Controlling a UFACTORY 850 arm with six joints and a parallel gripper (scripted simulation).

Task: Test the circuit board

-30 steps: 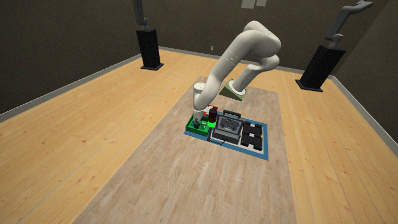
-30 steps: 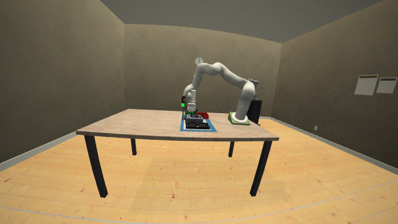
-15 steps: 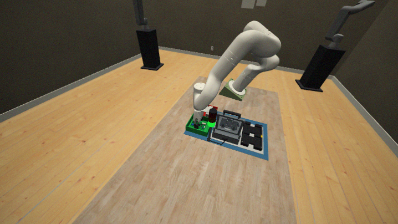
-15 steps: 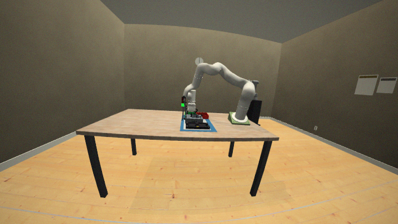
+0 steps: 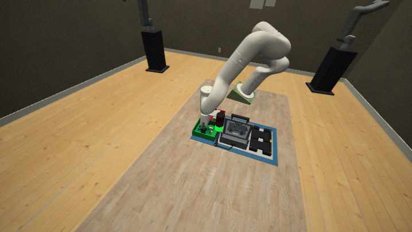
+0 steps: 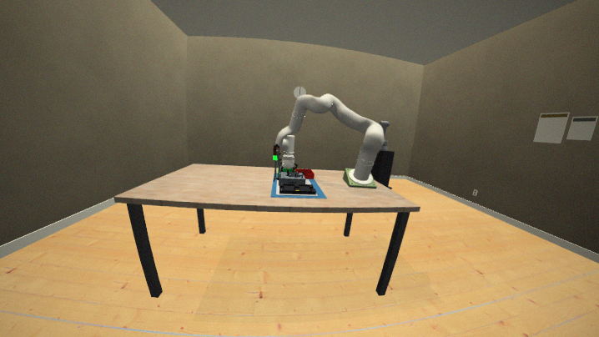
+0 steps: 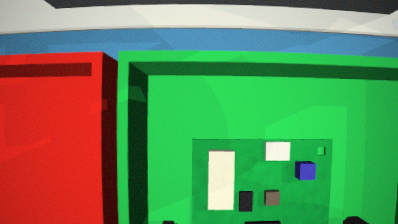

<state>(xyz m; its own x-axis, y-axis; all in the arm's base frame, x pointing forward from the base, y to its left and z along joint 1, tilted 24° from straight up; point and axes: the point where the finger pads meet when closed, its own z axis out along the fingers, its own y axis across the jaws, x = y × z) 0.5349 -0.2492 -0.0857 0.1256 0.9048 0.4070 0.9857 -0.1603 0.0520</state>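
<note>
My gripper is now 1 cm above the green circuit board. The rest, counted from my hand: green bin (1 cm ahead, 1 cm to the left, 1 cm below); tester lid (11 cm ahead, 20 cm to the left, 16 cm above); red bin (14 cm behind, 3 cm to the left, 1 cm below).
</note>
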